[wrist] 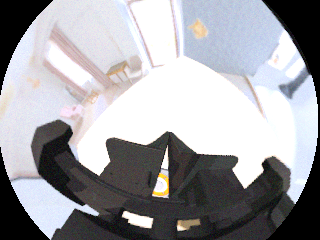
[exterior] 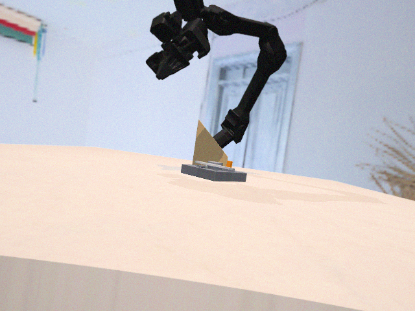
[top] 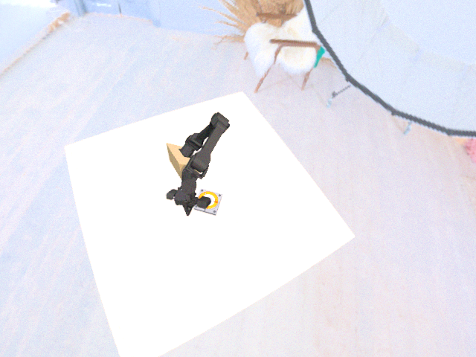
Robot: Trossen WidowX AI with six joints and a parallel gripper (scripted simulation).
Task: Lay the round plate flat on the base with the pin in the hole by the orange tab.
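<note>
Now: the plate 180 mm to the left of my gripper tip, 180 mm below it and 70 mm behind it. From my gripper tip the other things lie so: base 190 mm below, 170 mm to the left, 90 mm behind.
</note>
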